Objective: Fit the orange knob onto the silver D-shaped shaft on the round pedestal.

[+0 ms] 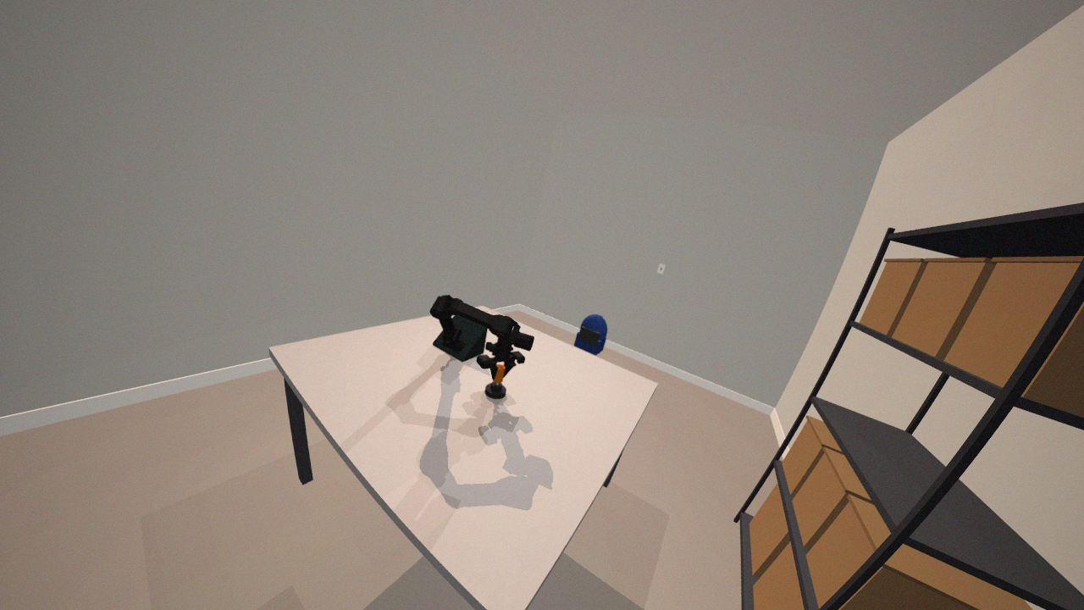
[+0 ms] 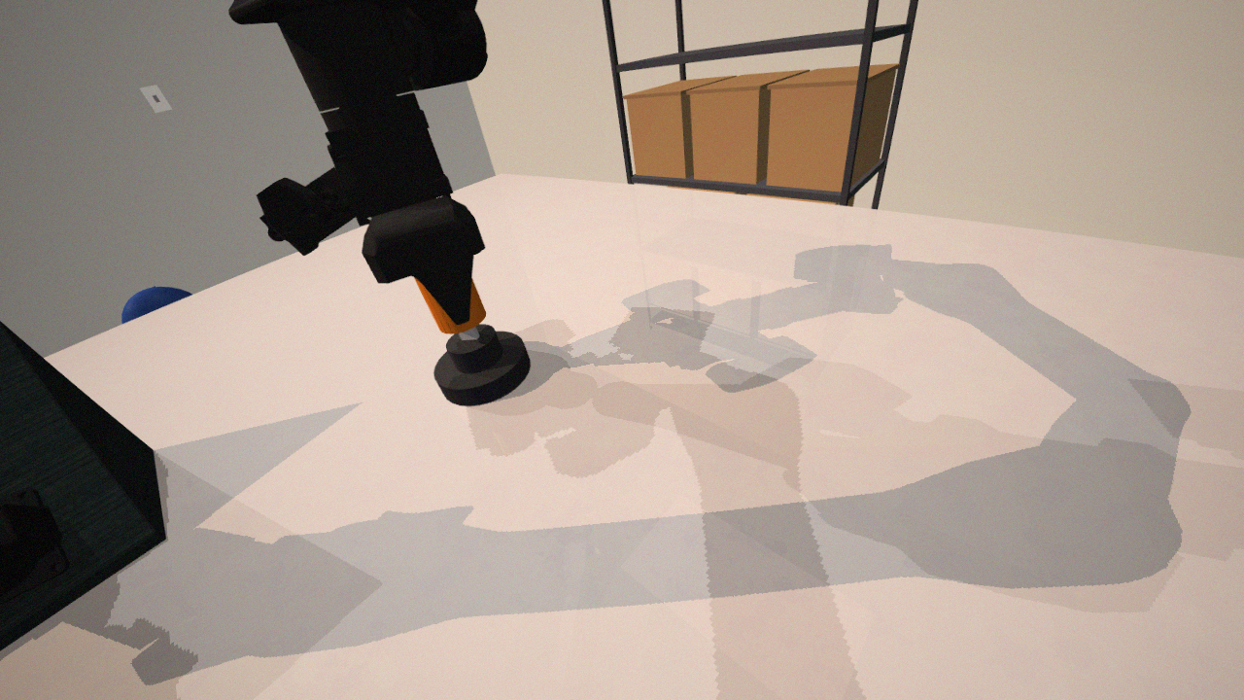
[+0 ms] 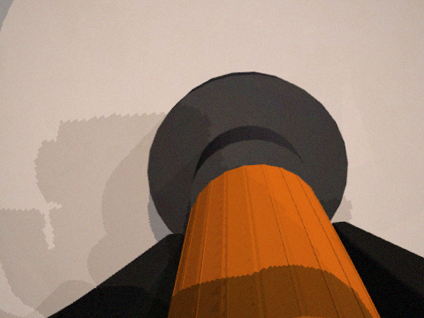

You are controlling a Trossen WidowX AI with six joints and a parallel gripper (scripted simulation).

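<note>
The orange knob lies 30 mm above my gripper tip. Round my gripper tip: round black pedestal: 40 mm below.
</note>
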